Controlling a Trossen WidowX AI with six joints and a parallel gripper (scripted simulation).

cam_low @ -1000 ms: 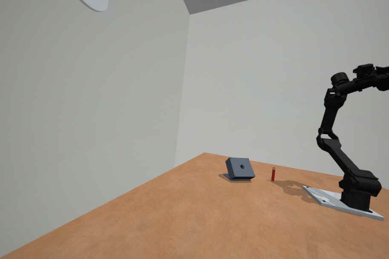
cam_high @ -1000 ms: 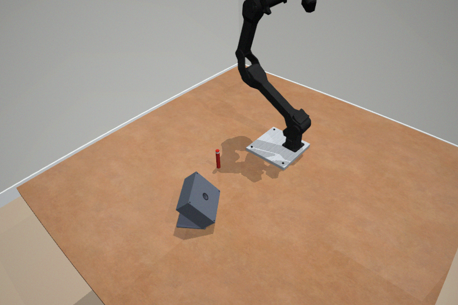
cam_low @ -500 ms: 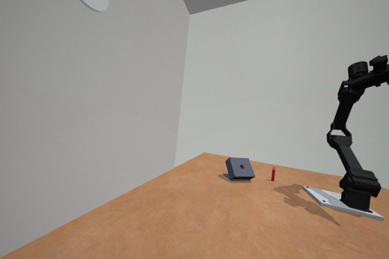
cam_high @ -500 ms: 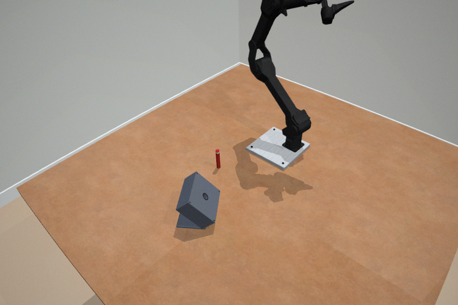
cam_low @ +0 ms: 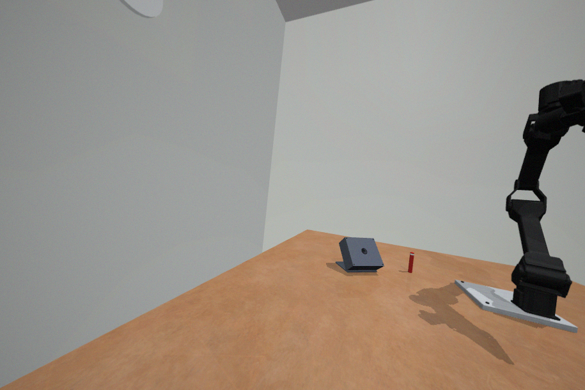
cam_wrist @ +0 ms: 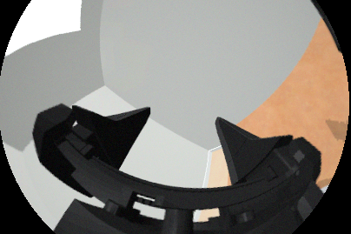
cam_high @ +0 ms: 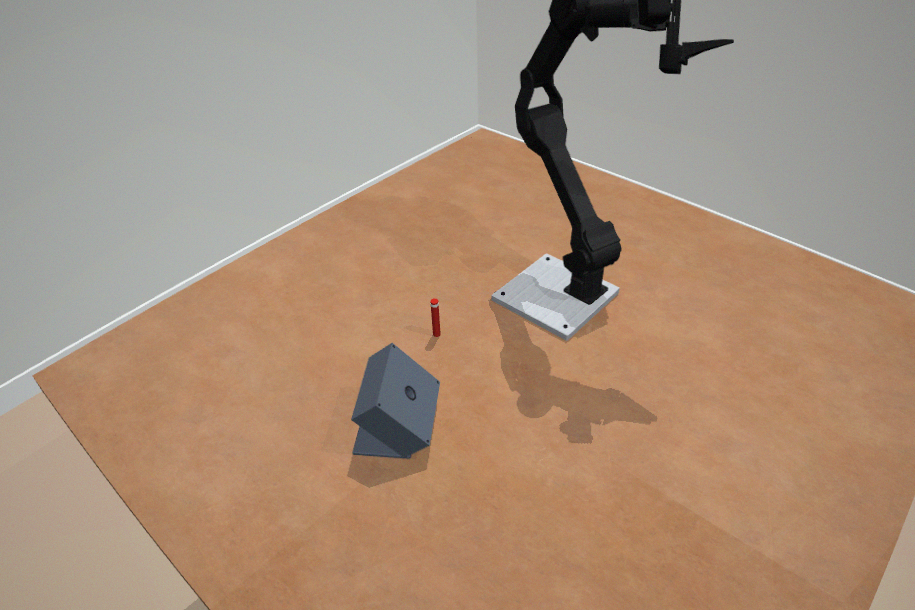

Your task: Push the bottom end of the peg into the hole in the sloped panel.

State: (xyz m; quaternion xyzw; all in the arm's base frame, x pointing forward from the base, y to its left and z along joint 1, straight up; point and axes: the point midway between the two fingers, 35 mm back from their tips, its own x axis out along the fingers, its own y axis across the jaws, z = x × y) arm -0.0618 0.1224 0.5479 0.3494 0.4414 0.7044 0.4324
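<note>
Right now the red peg is 350 mm ahead of my gripper tip, 290 mm to the right of it and 510 mm below it. Also, from my gripper tip: panel 540 mm ahead, 180 mm to the right, 510 mm below.
</note>
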